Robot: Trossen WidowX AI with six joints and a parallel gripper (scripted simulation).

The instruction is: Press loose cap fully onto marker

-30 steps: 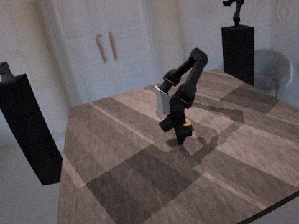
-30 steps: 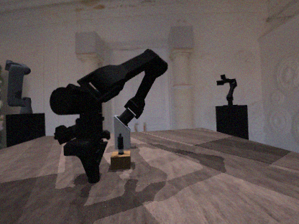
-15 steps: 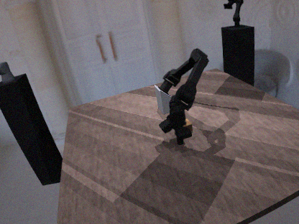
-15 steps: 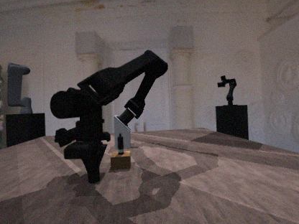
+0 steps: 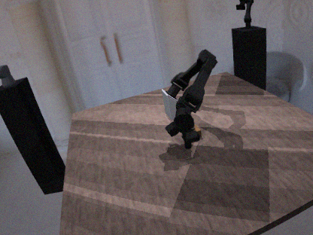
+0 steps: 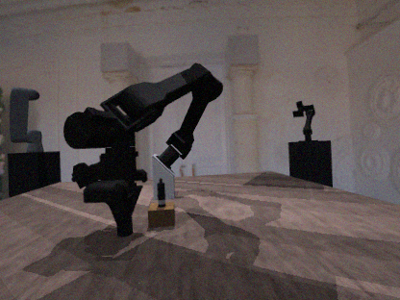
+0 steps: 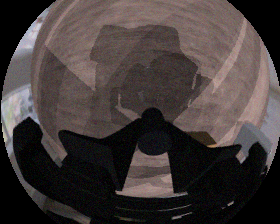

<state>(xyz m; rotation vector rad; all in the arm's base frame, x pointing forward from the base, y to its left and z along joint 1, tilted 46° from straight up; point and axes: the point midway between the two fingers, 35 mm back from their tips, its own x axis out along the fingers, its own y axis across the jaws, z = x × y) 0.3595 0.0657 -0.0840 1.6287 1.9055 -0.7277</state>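
My gripper tip is now 10 cm past the tan holder block, 6 cm to the right of it and 1 cm above it. Also, from my gripper tip: dark marker cap: 1 cm above.
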